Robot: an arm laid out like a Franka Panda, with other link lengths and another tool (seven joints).
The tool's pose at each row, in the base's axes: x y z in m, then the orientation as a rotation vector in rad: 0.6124, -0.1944, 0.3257, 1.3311, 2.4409, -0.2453; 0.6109, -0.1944, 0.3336, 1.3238, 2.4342, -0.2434; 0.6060, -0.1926, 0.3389, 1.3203, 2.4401, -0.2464; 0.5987, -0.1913, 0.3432, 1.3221, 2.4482, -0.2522; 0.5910, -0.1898, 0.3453, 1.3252, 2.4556, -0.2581; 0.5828, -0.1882, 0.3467, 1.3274, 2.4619, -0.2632; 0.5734, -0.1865, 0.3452, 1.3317, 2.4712, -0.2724; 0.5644, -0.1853, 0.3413, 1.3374, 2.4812, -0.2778
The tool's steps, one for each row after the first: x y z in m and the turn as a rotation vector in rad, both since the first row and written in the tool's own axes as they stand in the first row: -0.0023, -0.0011, -0.0076, -0.0056, -0.0079, -0.0013; -0.0004, -0.0042, -0.0142, -0.0030, -0.0055, -0.0060; 0.0026, -0.0096, -0.0201, 0.0038, 0.0002, -0.0089; 0.0068, -0.0152, -0.0242, 0.0108, 0.0058, -0.0109; 0.0116, -0.0212, -0.0278, 0.0167, 0.0105, -0.0128; 0.0181, -0.0281, -0.0290, 0.0268, 0.0173, -0.0152; 0.0250, -0.0351, -0.0278, 0.0352, 0.0263, -0.0166
